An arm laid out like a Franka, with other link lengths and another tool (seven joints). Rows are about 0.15 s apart.
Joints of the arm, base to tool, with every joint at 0 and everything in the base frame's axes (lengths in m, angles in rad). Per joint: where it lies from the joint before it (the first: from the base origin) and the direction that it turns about. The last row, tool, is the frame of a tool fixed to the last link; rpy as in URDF.
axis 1: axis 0 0 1 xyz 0 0 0.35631
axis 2: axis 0 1 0 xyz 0 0 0
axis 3: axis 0 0 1 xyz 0 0 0.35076
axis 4: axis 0 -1 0 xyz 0.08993 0 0
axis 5: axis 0 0 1 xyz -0.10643 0 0.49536
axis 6: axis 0 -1 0 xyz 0 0 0
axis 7: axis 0 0 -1 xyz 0.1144 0 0
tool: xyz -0.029 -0.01 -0.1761 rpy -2.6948 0 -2.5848
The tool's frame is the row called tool.
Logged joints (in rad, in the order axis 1, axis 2, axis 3, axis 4, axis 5, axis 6, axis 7), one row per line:
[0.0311, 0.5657, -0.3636, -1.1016, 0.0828, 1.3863, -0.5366]
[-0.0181, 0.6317, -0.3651, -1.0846, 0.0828, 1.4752, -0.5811]
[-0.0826, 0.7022, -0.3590, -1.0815, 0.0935, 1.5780, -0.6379]
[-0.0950, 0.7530, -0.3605, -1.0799, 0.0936, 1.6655, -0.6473]
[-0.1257, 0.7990, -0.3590, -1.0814, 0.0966, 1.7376, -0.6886]
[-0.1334, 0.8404, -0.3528, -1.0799, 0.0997, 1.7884, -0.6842]
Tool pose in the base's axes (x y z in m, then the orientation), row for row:
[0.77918, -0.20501, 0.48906, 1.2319, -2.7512, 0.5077]
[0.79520, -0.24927, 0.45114, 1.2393, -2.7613, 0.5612]
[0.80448, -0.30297, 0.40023, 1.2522, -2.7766, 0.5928]
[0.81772, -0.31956, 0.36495, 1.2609, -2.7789, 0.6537]
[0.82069, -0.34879, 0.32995, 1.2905, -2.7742, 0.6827]
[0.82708, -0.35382, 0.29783, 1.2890, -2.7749, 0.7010]
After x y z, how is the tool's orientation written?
As a rotation vector, in radians.
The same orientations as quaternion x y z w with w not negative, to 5 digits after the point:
[0.40263, -0.89920, 0.16594, 0.04235]
[0.40240, -0.89659, 0.18222, 0.03167]
[0.40346, -0.89463, 0.19100, 0.01927]
[0.40401, -0.89039, 0.20945, 0.01039]
[0.41165, -0.88493, 0.21777, 0.00334]
[0.41065, -0.88402, 0.22332, 0.00132]

